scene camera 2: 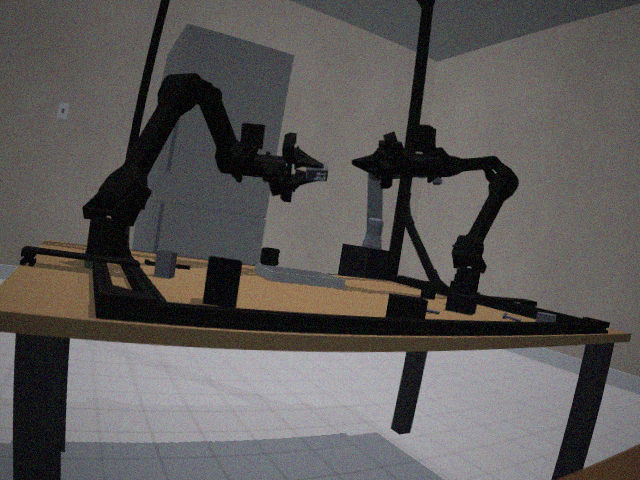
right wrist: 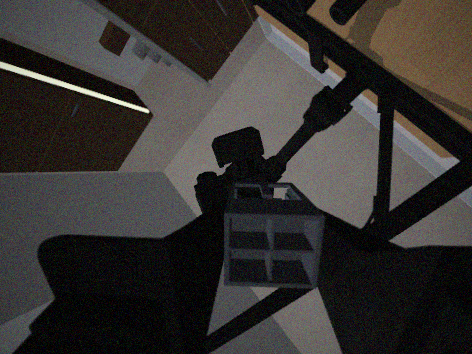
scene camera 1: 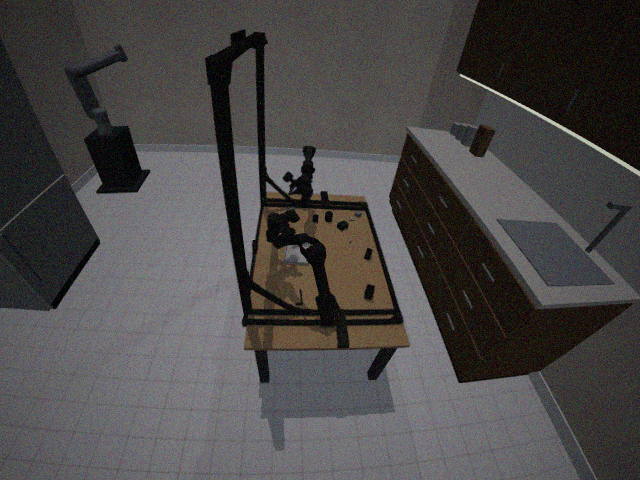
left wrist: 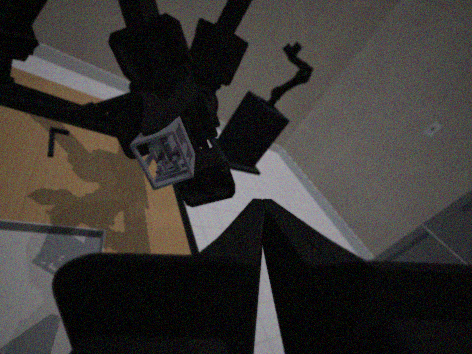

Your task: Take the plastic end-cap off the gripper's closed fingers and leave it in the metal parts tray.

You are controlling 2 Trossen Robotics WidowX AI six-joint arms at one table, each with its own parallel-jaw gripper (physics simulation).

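Where they show: left gripper, fingertip midpoint: [scene camera 2: 351, 162] [scene camera 1: 289, 194] [left wrist: 261, 208]; right gripper, fingertip midpoint: [scene camera 2: 322, 172] [right wrist: 262, 207] [left wrist: 161, 158]; left arm's base, origin of the base link: [right wrist: 359, 78]; right arm's base, origin of the base link: [scene camera 2: 103, 256] [scene camera 1: 327, 319].
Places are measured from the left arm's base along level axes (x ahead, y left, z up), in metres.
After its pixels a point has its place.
The plastic end-cap [scene camera 2: 313, 174] {x 0.497, y 0.033, z 0.239 m} [left wrist: 172, 183] {x 0.459, y 0.012, z 0.241 m} [right wrist: 265, 206] {x 0.504, y 0.031, z 0.237 m}, a grey open box with crossed dividers, is between the fingers of my right gripper [scene camera 2: 316, 174] {x 0.473, y 0.025, z 0.249 m} [right wrist: 262, 207] {x 0.473, y 0.025, z 0.249 m}, high above the table. My left gripper [scene camera 2: 353, 162] {x 0.393, y -0.011, z 0.294 m} [left wrist: 261, 208] {x 0.393, y -0.011, z 0.294 m} is shut and empty, its fingertips together. In scene camera 2 it points toward the end-cap from the right, with a gap between them. In the right wrist view the left fingertips cannot be made out behind the end-cap. The light metal tray [scene camera 1: 297, 262] {x 0.589, y 0.100, z -0.004 m} [scene camera 2: 305, 276] {x 0.502, y 0.146, z -0.001 m} [left wrist: 60, 230] {x 0.590, y 0.084, z -0.007 m} lies on the table below; no end-cap shows in its visible part.
A black L-shaped tool [scene camera 1: 299, 297] {x 0.805, y 0.173, z -0.014 m} [left wrist: 51, 142] {x 0.790, y 0.173, z -0.012 m} lies on the table. A grey block [scene camera 2: 165, 264] {x 0.793, y 0.340, z 0.005 m} and black blocks [scene camera 2: 222, 281] {x 0.699, y 0.526, z 0.015 m} [scene camera 2: 406, 307] {x 0.417, y 0.498, z 0.006 m} [scene camera 2: 269, 255] {x 0.548, y -0.150, z 0.015 m} stand around the tray. A black frame post [scene camera 1: 225, 155] {x 0.966, y -0.041, z 0.774 m} rises along one side; black rails edge the table.
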